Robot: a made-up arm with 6 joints. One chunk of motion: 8 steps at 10 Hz.
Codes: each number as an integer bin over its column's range. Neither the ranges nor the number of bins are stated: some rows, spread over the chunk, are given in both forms.
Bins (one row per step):
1: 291 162 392 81 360 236
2: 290 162 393 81 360 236
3: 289 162 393 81 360 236
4: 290 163 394 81 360 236
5: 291 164 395 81 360 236
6: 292 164 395 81 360 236
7: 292 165 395 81 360 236
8: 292 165 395 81 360 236
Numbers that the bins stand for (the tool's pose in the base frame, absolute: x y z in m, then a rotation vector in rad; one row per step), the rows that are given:
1: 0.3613 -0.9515 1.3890 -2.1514 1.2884 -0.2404
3: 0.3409 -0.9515 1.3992 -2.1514 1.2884 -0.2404
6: 0.3714 -0.9311 1.4196 -2.1514 1.2884 -0.2404
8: 0.3714 -0.9209 1.4196 -2.1514 1.2884 -0.2404
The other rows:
2: 0.3511 -0.9515 1.3992 -2.1514 1.2884 -0.2404
4: 0.3511 -0.9413 1.4094 -2.1514 1.2884 -0.2404
5: 0.3613 -0.9311 1.4196 -2.1514 1.2884 -0.2404
7: 0.3714 -0.9209 1.4196 -2.1514 1.2884 -0.2404

